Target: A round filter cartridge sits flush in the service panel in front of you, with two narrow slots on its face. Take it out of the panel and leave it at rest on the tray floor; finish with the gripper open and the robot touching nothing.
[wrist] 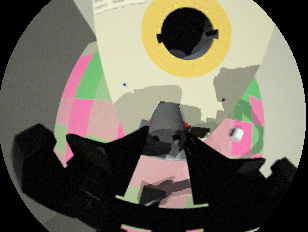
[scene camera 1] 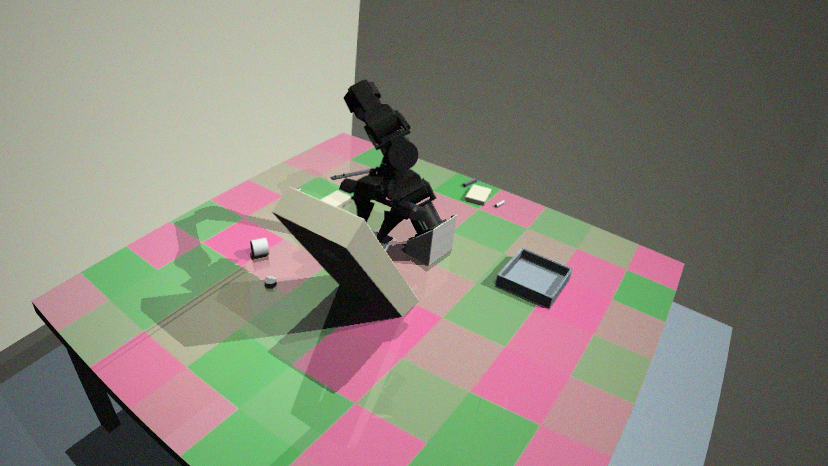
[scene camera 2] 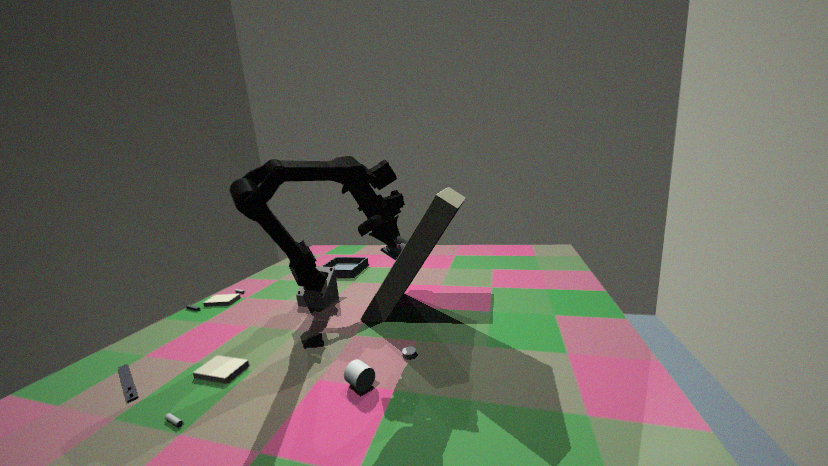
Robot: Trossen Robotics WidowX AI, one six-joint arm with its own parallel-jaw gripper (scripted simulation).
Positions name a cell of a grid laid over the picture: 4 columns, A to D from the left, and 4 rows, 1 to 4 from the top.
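Note:
A round filter cartridge (wrist: C3) and a beige service panel (wrist: C2) are visible. My gripper (scene camera 1: B3) is visible as well, also in the wrist view (wrist: C3) and in scene camera 2 (scene camera 2: B3).

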